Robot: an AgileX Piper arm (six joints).
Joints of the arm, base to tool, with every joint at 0 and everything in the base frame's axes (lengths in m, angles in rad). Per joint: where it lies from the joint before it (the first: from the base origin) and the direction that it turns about. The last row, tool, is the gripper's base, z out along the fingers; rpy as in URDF.
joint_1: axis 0 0 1 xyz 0 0 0.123
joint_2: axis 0 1 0 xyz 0 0 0
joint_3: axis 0 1 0 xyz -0.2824 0 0.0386
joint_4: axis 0.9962 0 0.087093 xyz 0.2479 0 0.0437
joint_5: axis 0 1 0 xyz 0 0 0
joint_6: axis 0.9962 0 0.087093 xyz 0.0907 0 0.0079
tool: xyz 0 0 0 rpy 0 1.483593 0
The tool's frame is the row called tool.
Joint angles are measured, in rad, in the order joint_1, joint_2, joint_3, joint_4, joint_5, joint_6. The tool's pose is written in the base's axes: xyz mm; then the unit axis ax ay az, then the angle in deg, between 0 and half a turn. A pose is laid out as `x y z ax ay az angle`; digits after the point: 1 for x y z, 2 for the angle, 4 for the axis.
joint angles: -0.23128, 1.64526, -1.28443, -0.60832, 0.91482, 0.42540
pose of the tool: 325.7 -119.1 283.1 0.1788 0.9504 -0.2544 156.18
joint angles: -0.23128, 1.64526, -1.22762, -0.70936, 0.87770, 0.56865
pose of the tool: 322.0 -122.7 272.0 0.2075 0.9383 -0.2767 154.87
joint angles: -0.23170, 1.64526, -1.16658, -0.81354, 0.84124, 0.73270
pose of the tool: 317.6 -125.6 260.1 0.2401 0.9250 -0.2944 153.08
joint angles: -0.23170, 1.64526, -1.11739, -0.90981, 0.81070, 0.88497
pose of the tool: 314.2 -127.7 251.2 0.2679 0.9131 -0.3074 150.85
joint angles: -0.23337, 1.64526, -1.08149, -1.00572, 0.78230, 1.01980
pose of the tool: 312.4 -130.0 246.1 0.2878 0.9029 -0.3192 148.12
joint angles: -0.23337, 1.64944, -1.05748, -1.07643, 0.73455, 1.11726
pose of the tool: 314.4 -130.0 241.4 0.2943 0.9016 -0.3170 145.11
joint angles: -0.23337, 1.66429, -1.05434, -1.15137, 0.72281, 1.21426
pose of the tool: 318.0 -132.1 239.0 0.3059 0.8950 -0.3247 142.88
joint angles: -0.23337, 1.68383, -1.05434, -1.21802, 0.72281, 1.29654
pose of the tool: 321.6 -134.6 235.6 0.3147 0.8884 -0.3342 141.42
